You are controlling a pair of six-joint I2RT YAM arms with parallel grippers.
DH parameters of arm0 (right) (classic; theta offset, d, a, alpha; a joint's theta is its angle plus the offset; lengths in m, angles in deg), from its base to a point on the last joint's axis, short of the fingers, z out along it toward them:
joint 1: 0 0.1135 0.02 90
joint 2: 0 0 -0.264 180
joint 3: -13.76 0 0.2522 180
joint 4: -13.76 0 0.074 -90
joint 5: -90 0 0 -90
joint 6: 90 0.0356 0 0
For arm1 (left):
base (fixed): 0 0 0 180
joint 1: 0 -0.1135 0.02 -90
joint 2: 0 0 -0.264 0
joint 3: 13.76 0 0.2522 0
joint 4: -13.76 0 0.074 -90
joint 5: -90 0 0 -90
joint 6: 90 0.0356 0 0
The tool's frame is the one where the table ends.
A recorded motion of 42 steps. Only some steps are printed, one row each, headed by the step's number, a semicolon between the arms.
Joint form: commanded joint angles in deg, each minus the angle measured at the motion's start. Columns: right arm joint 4, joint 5, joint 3, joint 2, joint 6, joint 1; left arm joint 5, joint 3, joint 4, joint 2, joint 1, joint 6.
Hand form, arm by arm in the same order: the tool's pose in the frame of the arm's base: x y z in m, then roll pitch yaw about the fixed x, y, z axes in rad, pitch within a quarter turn. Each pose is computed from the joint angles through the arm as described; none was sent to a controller.
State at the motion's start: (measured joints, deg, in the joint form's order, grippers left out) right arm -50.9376 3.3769 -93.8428 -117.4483 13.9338 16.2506; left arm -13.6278 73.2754 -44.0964 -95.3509 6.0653 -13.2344
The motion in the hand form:
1: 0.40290 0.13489 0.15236 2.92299 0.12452 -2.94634; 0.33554 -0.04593 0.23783 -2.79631 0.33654 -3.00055
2: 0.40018 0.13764 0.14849 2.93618 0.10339 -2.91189; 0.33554 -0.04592 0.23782 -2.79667 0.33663 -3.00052
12: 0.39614 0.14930 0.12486 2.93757 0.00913 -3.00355; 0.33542 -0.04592 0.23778 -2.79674 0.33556 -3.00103
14: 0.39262 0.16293 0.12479 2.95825 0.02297 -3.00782; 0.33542 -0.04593 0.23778 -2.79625 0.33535 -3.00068
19: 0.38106 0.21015 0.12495 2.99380 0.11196 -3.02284; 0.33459 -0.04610 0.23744 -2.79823 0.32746 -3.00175
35: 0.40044 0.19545 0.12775 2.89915 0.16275 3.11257; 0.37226 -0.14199 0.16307 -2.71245 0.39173 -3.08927
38: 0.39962 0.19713 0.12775 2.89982 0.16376 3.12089; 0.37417 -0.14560 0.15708 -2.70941 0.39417 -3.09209
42: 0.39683 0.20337 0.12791 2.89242 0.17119 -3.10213; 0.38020 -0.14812 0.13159 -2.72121 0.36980 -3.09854
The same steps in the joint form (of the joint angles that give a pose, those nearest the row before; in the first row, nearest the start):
1: -0.09 8.28 0.44 -6.45 -7.50 1.29; -0.90 -0.20 0.15 -0.35 0.22 -0.76
2: -1.16 7.85 0.44 -6.95 -8.98 1.79; -0.87 -0.20 0.15 -0.35 0.22 -0.77
12: -1.79 7.96 0.44 -10.29 -1.90 3.45; -0.90 -0.20 0.09 -0.35 0.22 -0.74
14: -0.87 6.49 0.44 -10.30 0.33 5.46; -0.92 -0.20 0.09 -0.35 0.22 -0.77
19: 4.44 2.14 0.44 -10.38 7.65 12.17; -0.92 -0.20 -0.37 -0.35 0.26 -0.79
35: 9.83 4.81 0.33 -10.38 13.00 9.11; -0.90 -0.20 21.68 -15.56 13.53 -8.28
38: 9.83 4.81 0.33 -10.38 12.76 9.35; -0.90 -0.20 23.01 -16.66 13.92 -8.48
42: 10.01 5.68 0.33 -10.38 10.16 10.16; -0.90 -0.20 25.62 -20.81 13.97 -8.39

